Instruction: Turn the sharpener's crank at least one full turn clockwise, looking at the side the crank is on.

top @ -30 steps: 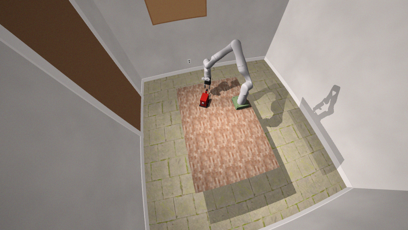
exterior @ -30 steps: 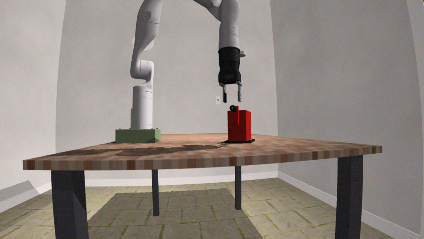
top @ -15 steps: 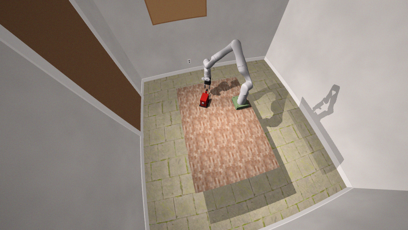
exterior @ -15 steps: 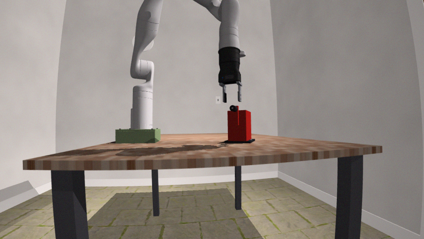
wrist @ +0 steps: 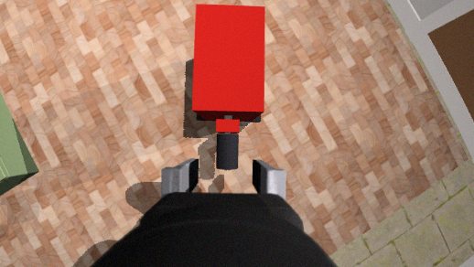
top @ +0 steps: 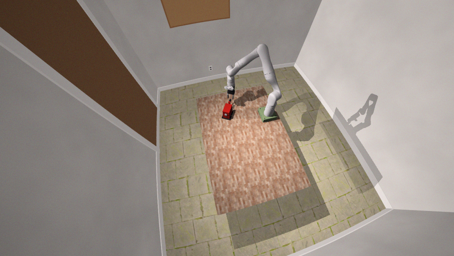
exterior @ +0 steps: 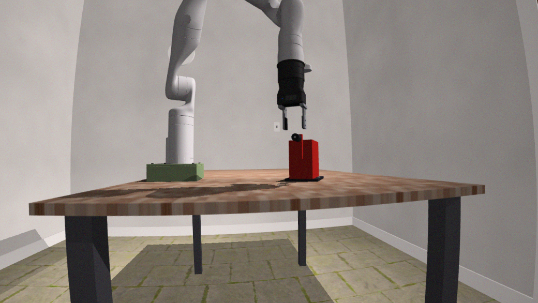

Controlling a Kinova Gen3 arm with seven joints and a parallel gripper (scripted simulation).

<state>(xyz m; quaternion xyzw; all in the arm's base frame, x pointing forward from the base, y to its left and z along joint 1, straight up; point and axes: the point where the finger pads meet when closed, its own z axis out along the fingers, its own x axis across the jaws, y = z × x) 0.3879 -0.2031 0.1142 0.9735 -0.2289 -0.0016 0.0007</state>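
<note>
The dark handle lies 10 mm ahead of my hand, 10 mm to the left of it and 40 mm below it.
</note>
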